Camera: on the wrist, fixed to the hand. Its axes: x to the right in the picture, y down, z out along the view.
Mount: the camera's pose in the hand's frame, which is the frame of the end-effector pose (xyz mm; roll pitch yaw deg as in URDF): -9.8 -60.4 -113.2 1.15 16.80 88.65
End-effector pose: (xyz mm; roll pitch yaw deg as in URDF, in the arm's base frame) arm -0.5 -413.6 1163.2 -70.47 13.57 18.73
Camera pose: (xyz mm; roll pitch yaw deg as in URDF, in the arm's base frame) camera 35.5 -535.4 1184.0 79.28 77.43 -173.89
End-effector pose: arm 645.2 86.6 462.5 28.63 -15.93 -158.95
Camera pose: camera 621.6 76.2 336.4 -14.46 -11.72 -66.93
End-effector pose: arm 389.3 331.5 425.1 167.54 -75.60 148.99
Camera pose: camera 429.4 210.1 439.9 -101.12 -8.24 30.78
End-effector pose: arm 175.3 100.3 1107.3 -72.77 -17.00 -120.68
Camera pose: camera 75.3 178.7 1127.5 -87.16 71.70 -119.32
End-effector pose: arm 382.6 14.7 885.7 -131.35 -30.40 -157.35
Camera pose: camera 429.1 83.0 984.4 -143.30 26.33 131.29
